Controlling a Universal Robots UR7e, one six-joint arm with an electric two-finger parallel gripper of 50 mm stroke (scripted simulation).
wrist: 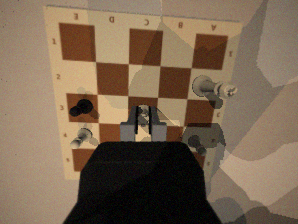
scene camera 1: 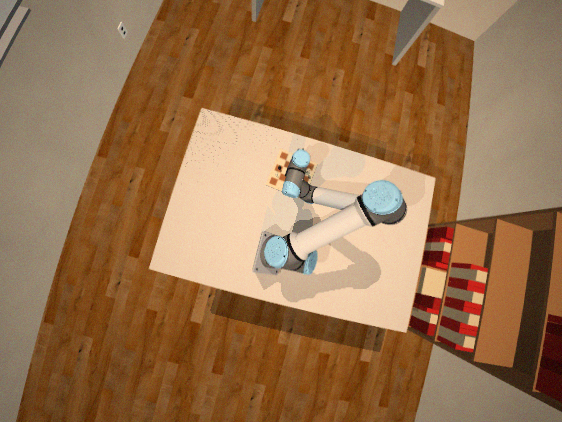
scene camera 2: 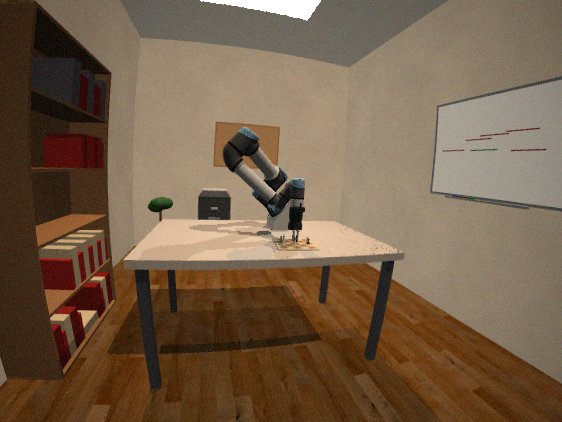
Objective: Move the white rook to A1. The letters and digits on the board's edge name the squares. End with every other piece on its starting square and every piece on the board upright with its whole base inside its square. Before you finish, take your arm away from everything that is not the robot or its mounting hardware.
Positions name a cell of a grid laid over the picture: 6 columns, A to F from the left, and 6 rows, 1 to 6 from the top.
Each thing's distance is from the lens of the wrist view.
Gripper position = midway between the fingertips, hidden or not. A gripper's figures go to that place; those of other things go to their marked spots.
my gripper (wrist: C4): 0.17 m
chessboard (wrist: C2): 0.17 m
